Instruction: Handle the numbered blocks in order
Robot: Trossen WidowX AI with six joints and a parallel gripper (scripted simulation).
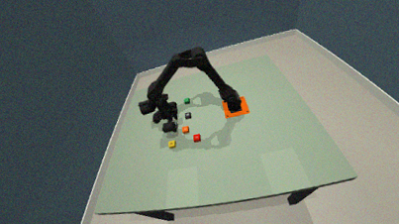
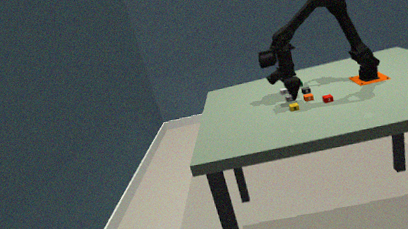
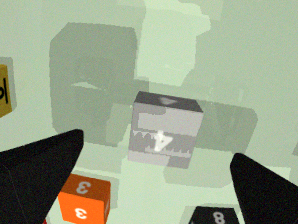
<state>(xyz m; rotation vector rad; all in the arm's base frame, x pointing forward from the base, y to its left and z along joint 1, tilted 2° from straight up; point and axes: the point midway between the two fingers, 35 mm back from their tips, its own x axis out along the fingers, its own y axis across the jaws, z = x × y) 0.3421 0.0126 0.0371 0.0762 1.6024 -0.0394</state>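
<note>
Now: the grey block 10 mm ahead of my gripper tip. Round my gripper tip: yellow block (30 mm ahead, 120 mm to the left); black block (70 mm behind, 50 mm to the right); orange block (50 mm behind, 50 mm to the left).
</note>
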